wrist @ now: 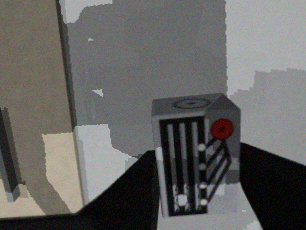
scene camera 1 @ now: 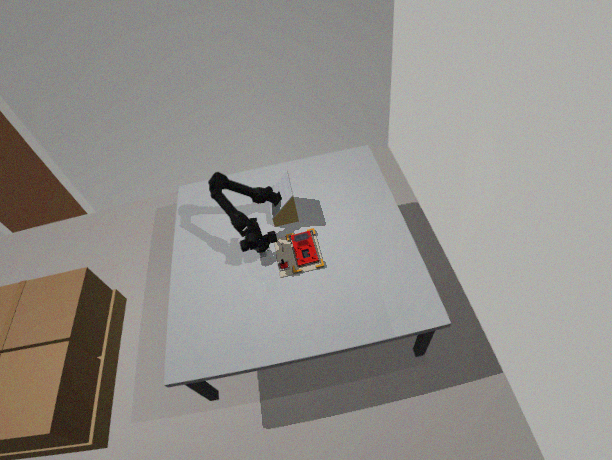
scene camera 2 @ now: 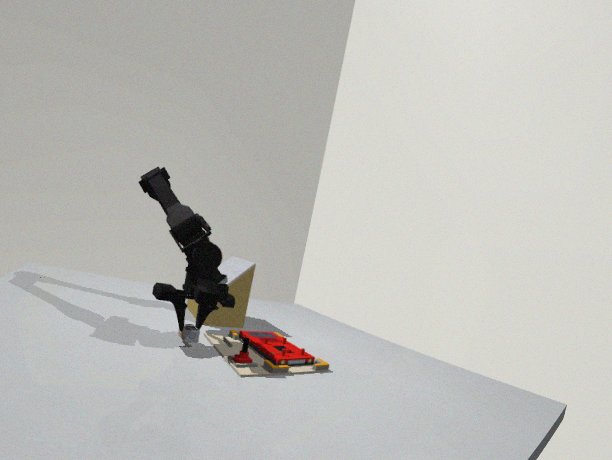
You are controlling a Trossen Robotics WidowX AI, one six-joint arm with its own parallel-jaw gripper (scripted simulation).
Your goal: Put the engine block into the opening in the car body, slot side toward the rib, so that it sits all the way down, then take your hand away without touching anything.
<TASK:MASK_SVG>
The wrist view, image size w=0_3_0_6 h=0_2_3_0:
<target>my gripper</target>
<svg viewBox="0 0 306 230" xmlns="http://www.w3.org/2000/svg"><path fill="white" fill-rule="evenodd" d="M155 150L147 151L112 185L78 212L34 217L0 218L0 230L157 230L160 190ZM241 142L239 183L262 229L306 230L306 166Z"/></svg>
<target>grey engine block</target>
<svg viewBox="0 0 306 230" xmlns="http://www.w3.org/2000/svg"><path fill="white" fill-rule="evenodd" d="M223 93L162 98L152 101L151 121L161 210L164 218L235 213L239 210L241 109Z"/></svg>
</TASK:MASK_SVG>
